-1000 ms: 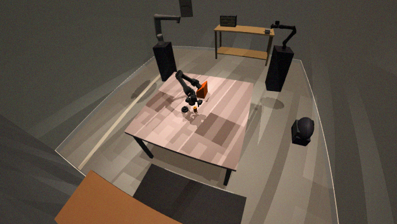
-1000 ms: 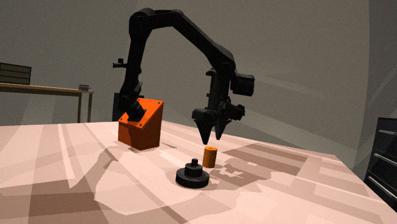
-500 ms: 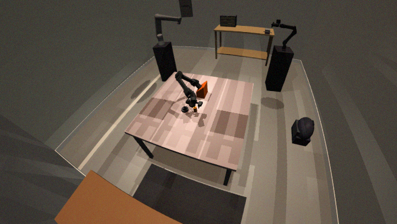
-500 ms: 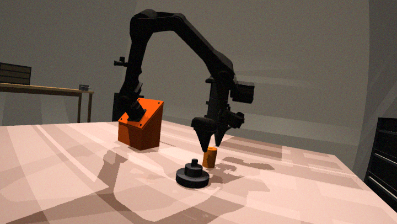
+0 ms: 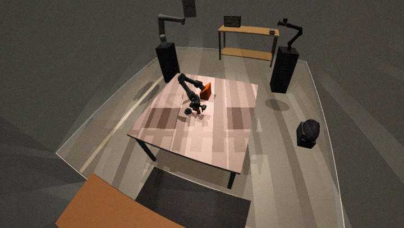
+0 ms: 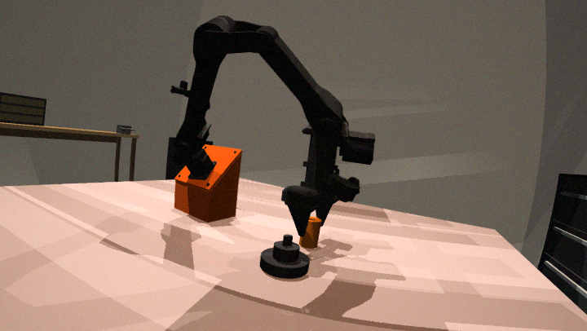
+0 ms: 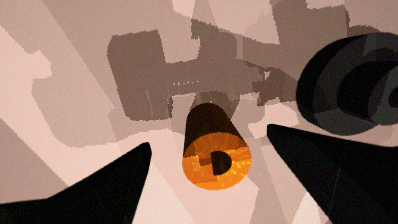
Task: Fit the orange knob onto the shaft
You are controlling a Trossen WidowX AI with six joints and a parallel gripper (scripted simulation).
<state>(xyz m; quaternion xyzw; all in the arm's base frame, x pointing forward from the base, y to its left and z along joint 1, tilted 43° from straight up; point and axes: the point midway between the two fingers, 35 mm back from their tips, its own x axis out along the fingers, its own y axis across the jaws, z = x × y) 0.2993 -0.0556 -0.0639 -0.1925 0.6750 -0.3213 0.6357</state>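
The orange knob is right at my gripper tip. Round my gripper tip: dark round pedestal 130 mm to the right.
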